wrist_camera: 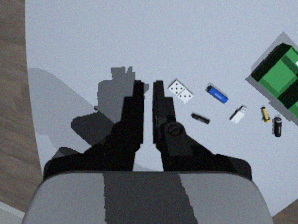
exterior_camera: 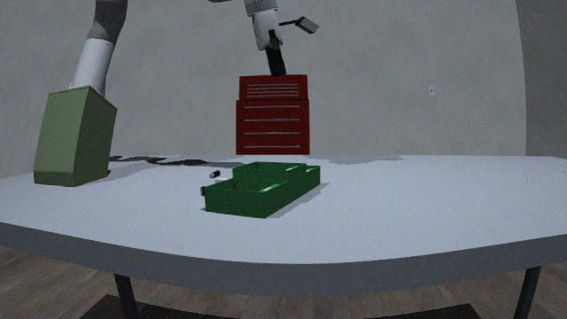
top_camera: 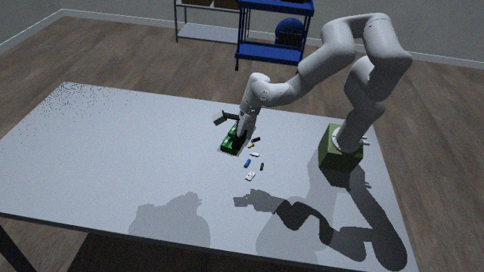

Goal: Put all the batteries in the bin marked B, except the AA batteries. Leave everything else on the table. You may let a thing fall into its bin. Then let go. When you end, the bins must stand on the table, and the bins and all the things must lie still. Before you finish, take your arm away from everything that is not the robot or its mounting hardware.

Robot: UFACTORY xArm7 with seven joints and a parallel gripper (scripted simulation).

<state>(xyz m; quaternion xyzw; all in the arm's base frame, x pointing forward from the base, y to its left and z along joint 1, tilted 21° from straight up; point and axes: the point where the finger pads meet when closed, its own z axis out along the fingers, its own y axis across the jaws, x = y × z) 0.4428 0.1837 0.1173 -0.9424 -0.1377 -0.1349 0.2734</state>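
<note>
My hand is 31 cm to the left of the green bin tray, 21 cm above it and 4 cm short of it. The rest, counted from my hand: white USB stick: 23 cm below, 20 cm to the right, 6 cm behind; then white flat item: 23 cm below, 6 cm to the right, 6 cm behind; then blue battery: 23 cm below, 14 cm to the right, 4 cm behind.
</note>
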